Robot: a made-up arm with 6 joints.
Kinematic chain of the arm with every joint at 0, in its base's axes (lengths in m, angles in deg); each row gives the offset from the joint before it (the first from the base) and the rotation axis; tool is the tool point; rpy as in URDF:
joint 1: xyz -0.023 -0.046 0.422 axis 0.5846 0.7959 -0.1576
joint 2: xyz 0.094 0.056 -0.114 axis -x
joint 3: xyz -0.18 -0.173 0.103 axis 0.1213 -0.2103 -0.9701
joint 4: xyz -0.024 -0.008 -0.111 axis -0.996 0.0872 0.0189
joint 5: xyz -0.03 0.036 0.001 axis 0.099 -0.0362 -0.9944
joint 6: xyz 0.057 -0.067 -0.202 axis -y
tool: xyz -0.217 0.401 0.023 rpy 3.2 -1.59 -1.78
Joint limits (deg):
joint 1: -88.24..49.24
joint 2: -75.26..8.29
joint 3: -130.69..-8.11
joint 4: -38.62..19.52
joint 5: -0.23..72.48
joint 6: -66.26..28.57
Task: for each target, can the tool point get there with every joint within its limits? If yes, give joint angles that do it. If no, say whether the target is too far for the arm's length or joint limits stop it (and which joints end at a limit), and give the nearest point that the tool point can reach.
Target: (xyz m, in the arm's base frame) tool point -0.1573 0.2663 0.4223
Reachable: yes | joints 15.90 -34.82 -30.18 -13.24 59.75 5.63
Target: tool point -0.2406 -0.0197 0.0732
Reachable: yes | joints -49.60 -37.98 -50.68 -14.12 44.00 -6.98
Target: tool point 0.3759 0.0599 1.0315
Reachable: no: joint limits stop it (at a limit: joint 1, joint 2, joint 3, joint 6) | nearest point 0.0363 0.0820 0.6776 | short by 0.491 m
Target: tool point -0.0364 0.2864 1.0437
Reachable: no: joint limits stop it (at a limit: joint 1, joint 2, joint 3, joint 6) | nearest point -0.1325 0.2175 0.7664 | short by 0.301 m
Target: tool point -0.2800 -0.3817 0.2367
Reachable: yes | joints -71.20 -7.96 -101.05 -15.51 17.77 -57.11
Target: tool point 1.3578 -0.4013 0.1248
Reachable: no: too far | nearest point 0.6830 -0.4460 0.2260 | short by 0.684 m
